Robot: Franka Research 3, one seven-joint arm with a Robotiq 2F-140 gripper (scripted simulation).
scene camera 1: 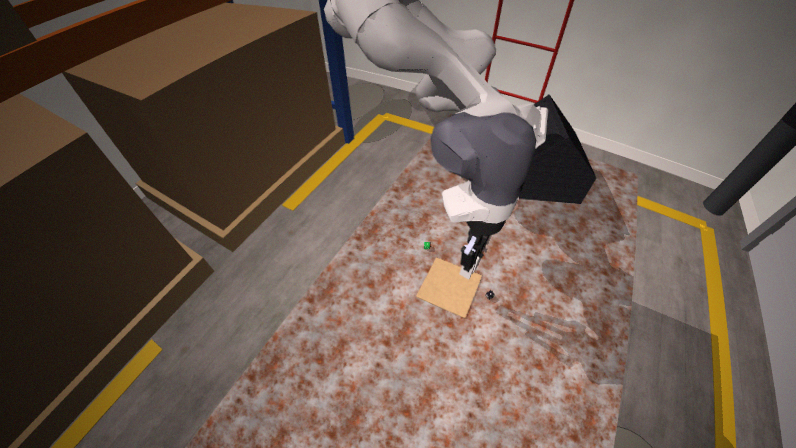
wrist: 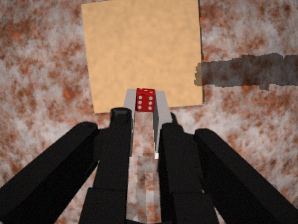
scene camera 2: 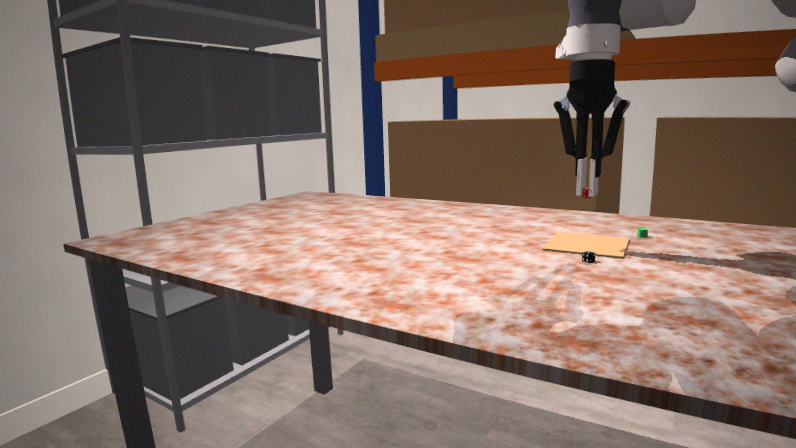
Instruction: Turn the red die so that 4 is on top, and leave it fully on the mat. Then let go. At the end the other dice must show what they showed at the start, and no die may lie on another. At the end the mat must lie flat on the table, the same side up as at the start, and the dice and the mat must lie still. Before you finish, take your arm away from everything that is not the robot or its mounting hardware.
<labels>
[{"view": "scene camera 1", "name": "tan mat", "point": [444,287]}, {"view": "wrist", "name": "my gripper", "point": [144,105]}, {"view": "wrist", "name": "tan mat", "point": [163,52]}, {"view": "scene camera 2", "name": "my gripper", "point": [586,195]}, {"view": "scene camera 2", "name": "tan mat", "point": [606,246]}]
</labels>
